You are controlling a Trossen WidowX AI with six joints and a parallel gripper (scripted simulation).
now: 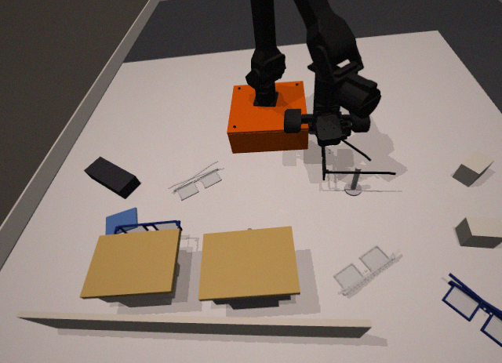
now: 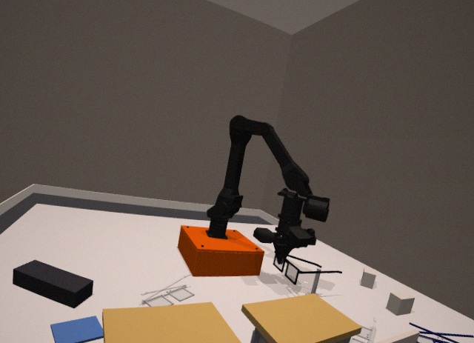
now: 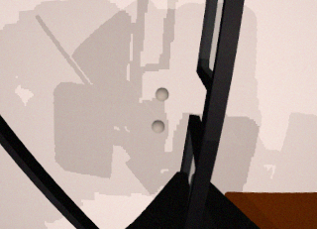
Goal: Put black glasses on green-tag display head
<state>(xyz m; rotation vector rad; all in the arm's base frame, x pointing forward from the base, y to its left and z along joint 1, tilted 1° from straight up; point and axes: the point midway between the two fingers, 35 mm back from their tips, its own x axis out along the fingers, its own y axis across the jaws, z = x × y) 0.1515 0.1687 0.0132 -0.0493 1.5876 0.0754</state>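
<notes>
My gripper tip is now 9 cm short of the grey peg, 8 cm to the right of it and 3 cm above it. Round my gripper tip: blue tag 25 cm ahead, 48 cm to the right, 6 cm below; low wall 45 cm ahead, 21 cm to the right; black block 12 cm ahead, 57 cm to the right, 4 cm below.
</notes>
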